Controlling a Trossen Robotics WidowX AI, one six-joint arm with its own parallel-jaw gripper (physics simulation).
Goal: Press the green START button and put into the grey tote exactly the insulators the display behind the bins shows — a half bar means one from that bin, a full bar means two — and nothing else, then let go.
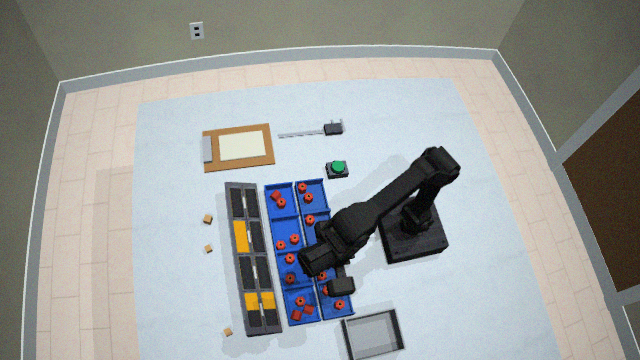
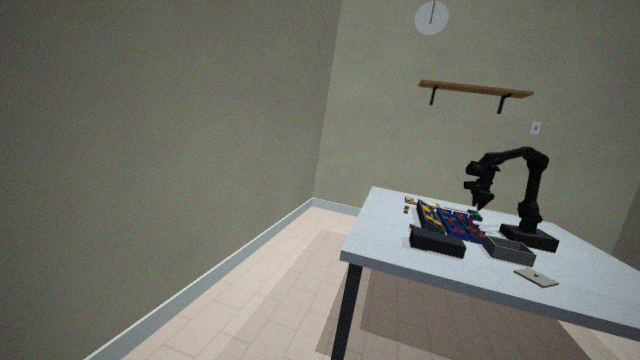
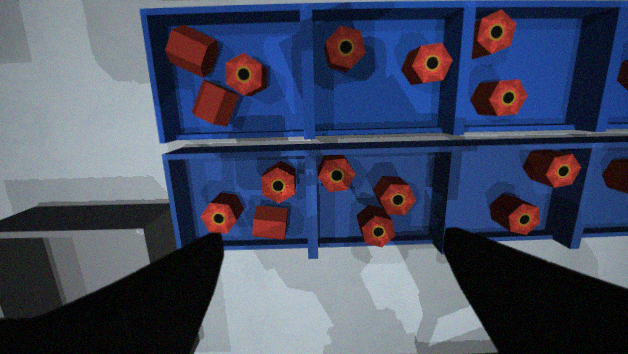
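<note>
The green START button (image 1: 338, 166) (image 2: 476, 215) stands beyond the far end of the bins. The display (image 1: 247, 272) (image 2: 426, 215) behind the bins shows one full yellow bar in its second row from the far end and two half bars in the row at the tote end. Blue bins (image 1: 284, 228) (image 3: 377, 102) in two rows hold red hexagonal insulators (image 1: 340, 304) (image 3: 337, 175), some upright, some lying. The grey tote (image 1: 398, 327) (image 2: 510, 254) (image 3: 90, 215) looks empty. My gripper (image 2: 480, 207) (image 3: 334, 241) is open and empty, above the near row's tote end; the arm hides some near bins.
A clipboard (image 1: 242, 146) and a caliper-like tool (image 1: 333, 129) lie beyond the bins. Small wooden cubes (image 1: 207, 219) lie behind the display. A long black box (image 2: 437, 242) stands near the bins' tote end. A flat pale plate (image 2: 536, 276) lies near the table edge.
</note>
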